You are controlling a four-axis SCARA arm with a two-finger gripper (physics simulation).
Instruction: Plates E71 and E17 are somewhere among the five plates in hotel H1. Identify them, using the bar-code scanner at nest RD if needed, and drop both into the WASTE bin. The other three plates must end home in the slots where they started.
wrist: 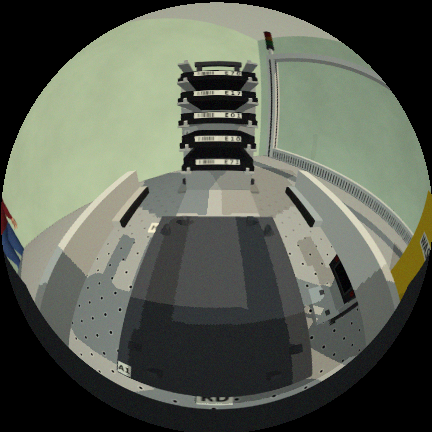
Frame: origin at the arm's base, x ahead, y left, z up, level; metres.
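Seen in the pictures: gripper, between the fingertips: (216, 176).
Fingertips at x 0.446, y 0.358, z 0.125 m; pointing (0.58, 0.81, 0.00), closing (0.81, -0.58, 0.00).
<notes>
A point is followed by its place in that frame.
Hotel H1 (250, 65) {x 0.514, y 0.390, z 0.246 m} stands ahead with five black plates stacked in its slots, labels facing me. From the top they are E70 (218, 73) {x 0.486, y 0.411, z 0.229 m}, E17 (218, 93) {x 0.486, y 0.411, z 0.201 m}, one that seems to read E01 (218, 115) {x 0.486, y 0.411, z 0.174 m}, one that seems to read E10 (218, 139) {x 0.486, y 0.411, z 0.145 m}, and E71 (218, 162) {x 0.486, y 0.411, z 0.117 m} at the bottom. My gripper (216, 176) {x 0.446, y 0.358, z 0.125 m} is open, its two padded fingers far apart with no plate between them, in front of and lower than the stack. The dark nest RD (210, 285) {x 0.410, y 0.315, z 0.073 m} lies below with no plate on it. The scanner (342, 280) {x 0.485, y 0.241, z 0.079 m} is right of the nest. Part of the yellow WASTE bin (414, 252) shows at the right edge.
The RD label (214, 399) {x 0.347, y 0.224, z 0.013 m} is at the near edge of the nest and the A1 label (124, 369) at its near left corner. A signal tower (269, 41) {x 1.011, y 0.691, z 0.739 m} and a framed fence panel (273, 105) {x 1.004, y 0.692, z 0.281 m} stand behind at the right. Part of a person (10, 232) shows at the far left.
</notes>
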